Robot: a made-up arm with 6 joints. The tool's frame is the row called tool.
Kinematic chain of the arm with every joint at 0, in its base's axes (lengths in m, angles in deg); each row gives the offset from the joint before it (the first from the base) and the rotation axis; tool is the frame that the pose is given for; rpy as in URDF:
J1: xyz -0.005 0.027 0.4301 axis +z
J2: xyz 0.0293 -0.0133 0.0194 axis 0 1 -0.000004
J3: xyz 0.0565 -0.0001 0.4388 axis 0 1 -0.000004
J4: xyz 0.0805 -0.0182 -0.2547 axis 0 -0.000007 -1
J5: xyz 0.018 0.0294 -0.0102 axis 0 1 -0.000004
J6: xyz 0.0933 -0.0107 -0.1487 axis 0 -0.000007 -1
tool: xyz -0.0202 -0.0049 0.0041 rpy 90 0 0
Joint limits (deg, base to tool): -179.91..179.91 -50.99..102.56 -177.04..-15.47 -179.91..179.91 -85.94..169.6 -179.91..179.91
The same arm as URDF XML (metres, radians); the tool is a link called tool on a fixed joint. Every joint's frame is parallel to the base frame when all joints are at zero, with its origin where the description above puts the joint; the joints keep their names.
<robot name="arm">
<link name="base_link"/>
<link name="link1"/>
<link name="link2"/>
<link name="link3"/>
<link name="link4"/>
<link name="link5"/>
<link name="link6"/>
<link name="tool"/>
<joint name="J1" type="revolute"><parent link="base_link"/><child link="link1"/><origin xyz="-0.0050 0.0270 0.4301"/><axis xyz="0 0 1"/><limit lower="-3.1400" upper="3.1400"/></joint>
<joint name="J2" type="revolute"><parent link="link1"/><child link="link2"/><origin xyz="0.0293 -0.0133 0.0194"/><axis xyz="0 1 0"/><limit lower="-0.8899" upper="1.7900"/></joint>
<joint name="J3" type="revolute"><parent link="link2"/><child link="link3"/><origin xyz="0.0565 -0.0001 0.4388"/><axis xyz="0 1 0"/><limit lower="-3.0899" upper="-0.2700"/></joint>
<joint name="J4" type="revolute"><parent link="link3"/><child link="link4"/><origin xyz="0.0805 -0.0182 -0.2547"/><axis xyz="0 0 -1"/><limit lower="-3.1400" upper="3.1400"/></joint>
<joint name="J5" type="revolute"><parent link="link4"/><child link="link5"/><origin xyz="0.0180 0.0294 -0.0102"/><axis xyz="0 1 0"/><limit lower="-1.4999" upper="2.9601"/></joint>
<joint name="J6" type="revolute"><parent link="link5"/><child link="link6"/><origin xyz="0.0933 -0.0107 -0.1487"/><axis xyz="0 0 -1"/><limit lower="-3.1400" upper="3.1400"/></joint>
<joint name="tool_joint" type="fixed"><parent link="link6"/><child link="tool"/><origin xyz="-0.0202 -0.0049 0.0041" rpy="1.5708 0.0000 0.0000"/></joint>
</robot>

